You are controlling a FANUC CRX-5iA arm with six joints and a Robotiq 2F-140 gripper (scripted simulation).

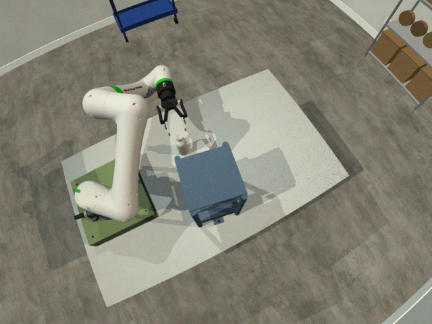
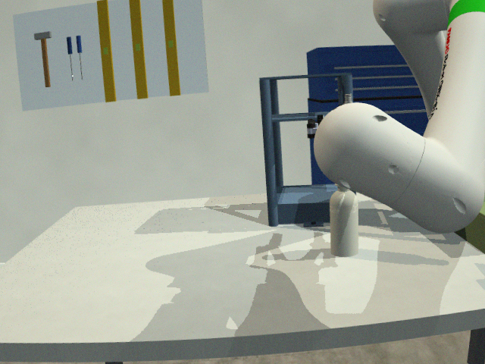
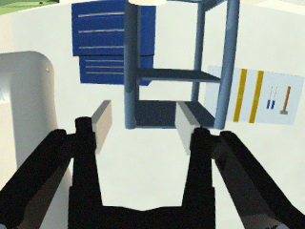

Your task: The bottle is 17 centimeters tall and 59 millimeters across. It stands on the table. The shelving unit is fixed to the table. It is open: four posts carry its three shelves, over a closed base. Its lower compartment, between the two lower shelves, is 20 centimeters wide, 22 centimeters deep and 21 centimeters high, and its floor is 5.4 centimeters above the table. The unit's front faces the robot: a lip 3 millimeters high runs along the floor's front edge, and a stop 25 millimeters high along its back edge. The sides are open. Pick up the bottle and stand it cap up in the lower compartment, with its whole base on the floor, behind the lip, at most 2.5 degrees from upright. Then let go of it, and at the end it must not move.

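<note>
The bottle lies 17 cm below my hand. Also, from my hand: shelving unit 6 cm ahead, 32 cm to the right, 9 cm below.
</note>
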